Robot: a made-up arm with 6 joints.
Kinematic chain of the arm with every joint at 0, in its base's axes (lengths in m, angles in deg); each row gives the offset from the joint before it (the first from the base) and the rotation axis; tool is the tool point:
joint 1: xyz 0 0 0.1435 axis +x
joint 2: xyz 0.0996 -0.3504 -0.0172 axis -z
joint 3: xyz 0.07 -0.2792 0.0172 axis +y
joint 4: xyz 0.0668 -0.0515 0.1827 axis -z
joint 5: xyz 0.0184 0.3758 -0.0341 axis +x
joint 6: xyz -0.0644 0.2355 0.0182 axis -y
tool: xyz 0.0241 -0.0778 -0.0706
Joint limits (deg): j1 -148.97..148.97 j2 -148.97..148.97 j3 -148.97..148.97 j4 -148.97..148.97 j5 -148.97..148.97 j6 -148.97..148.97
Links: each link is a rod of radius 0.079 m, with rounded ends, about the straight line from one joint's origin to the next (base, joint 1, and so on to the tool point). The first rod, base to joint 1, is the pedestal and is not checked.
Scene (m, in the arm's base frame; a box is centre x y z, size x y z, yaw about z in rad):
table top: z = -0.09
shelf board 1: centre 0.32 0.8 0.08 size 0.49 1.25 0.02 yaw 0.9
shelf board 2: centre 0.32 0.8 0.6 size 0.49 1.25 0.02 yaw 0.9
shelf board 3: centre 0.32 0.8 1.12 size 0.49 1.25 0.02 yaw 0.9
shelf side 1: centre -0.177 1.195 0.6 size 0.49 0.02 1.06 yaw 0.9
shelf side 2: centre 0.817 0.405 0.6 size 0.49 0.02 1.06 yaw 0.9
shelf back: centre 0.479 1 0.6 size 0.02 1.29 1.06 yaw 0.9
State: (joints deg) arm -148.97 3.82 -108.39 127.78 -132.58 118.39
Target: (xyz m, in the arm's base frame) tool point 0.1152 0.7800 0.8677
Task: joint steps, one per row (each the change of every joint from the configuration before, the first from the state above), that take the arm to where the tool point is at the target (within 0.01 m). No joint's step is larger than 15 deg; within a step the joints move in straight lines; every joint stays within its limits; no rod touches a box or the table.
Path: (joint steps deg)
1: 3.73 7.20 -6.31 -12.15 -4.48 1.25
2: 3.73 7.20 -6.31 -12.14 -4.48 1.25
3: 3.72 7.20 -6.31 -12.15 -4.48 1.25
4: 10.87 -4.03 3.59 10.53 5.94 -0.71
5: 10.86 -4.03 3.58 10.53 5.94 -0.71
6: 10.87 -4.03 3.59 10.52 5.94 -0.71
7: -8.58 -6.30 5.99 13.03 11.09 0.72
8: -8.59 -6.31 5.99 13.02 11.09 0.73

